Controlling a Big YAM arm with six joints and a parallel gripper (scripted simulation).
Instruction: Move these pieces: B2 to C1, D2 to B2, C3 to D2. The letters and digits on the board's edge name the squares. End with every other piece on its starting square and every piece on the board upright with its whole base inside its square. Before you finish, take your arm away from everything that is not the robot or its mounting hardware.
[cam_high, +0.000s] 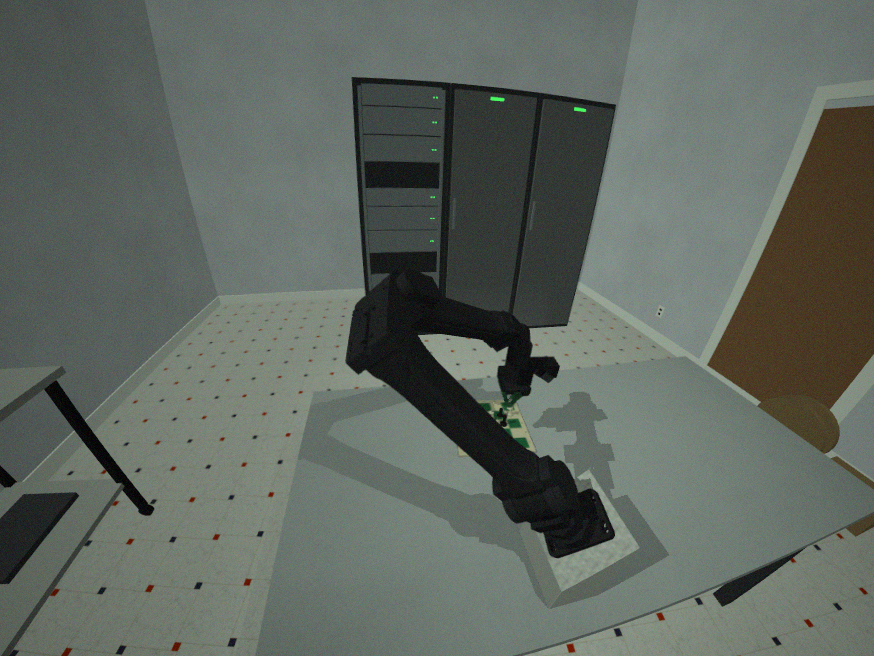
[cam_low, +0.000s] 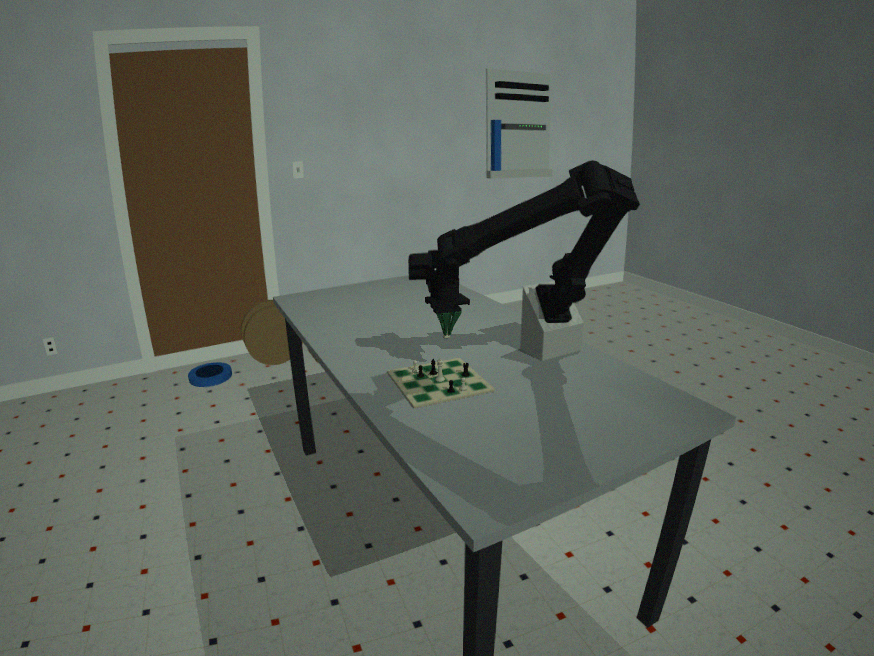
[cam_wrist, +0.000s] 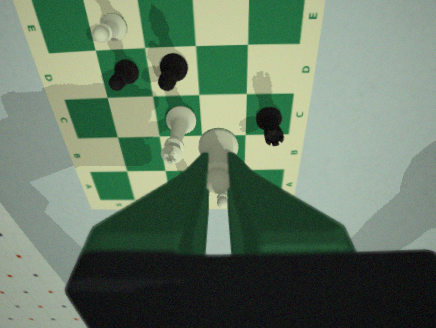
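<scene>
My gripper is now 3 cm short of the tall white piece, 3 cm to the right of it and 9 cm above it. Also, from my hand: chessboard (4 cm ahead, 3 cm to the left, 12 cm below).
</scene>
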